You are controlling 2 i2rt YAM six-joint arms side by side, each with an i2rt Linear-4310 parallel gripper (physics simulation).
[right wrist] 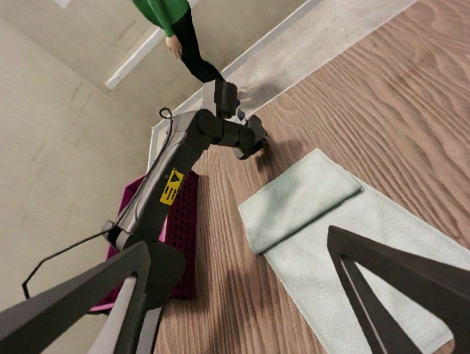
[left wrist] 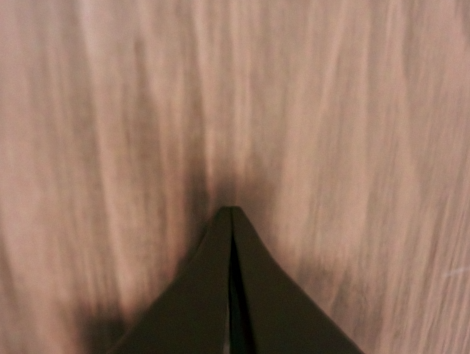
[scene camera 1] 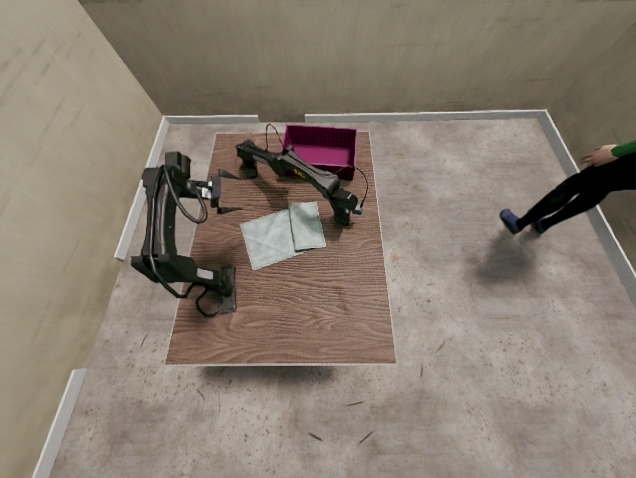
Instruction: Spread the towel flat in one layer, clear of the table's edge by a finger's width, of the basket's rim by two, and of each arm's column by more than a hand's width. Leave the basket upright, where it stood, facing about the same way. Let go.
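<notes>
The pale green towel (scene camera 1: 267, 239) (right wrist: 400, 250) lies on the table, its right part in scene camera 1 folded over into a flap (scene camera 1: 307, 226) (right wrist: 300, 200) on top of the rest. My left gripper (scene camera 1: 347, 224) (left wrist: 229, 220) is shut and empty, its tips low over or at bare wood to the right of the flap, apart from the towel. My right gripper (scene camera 1: 233, 193) (right wrist: 237, 243) is open and empty, raised to the upper left of the towel. The magenta basket (scene camera 1: 329, 149) (right wrist: 182, 240) stands upright at the table's far edge, partly hidden by the left arm.
The wooden table (scene camera 1: 308, 318) (left wrist: 350, 100) carries both arms. The left arm's column (scene camera 1: 248, 167) stands left of the basket, the right arm's column (scene camera 1: 227, 292) at the lower left of the towel. A person (scene camera 1: 560, 197) stands on the floor to the right of the table.
</notes>
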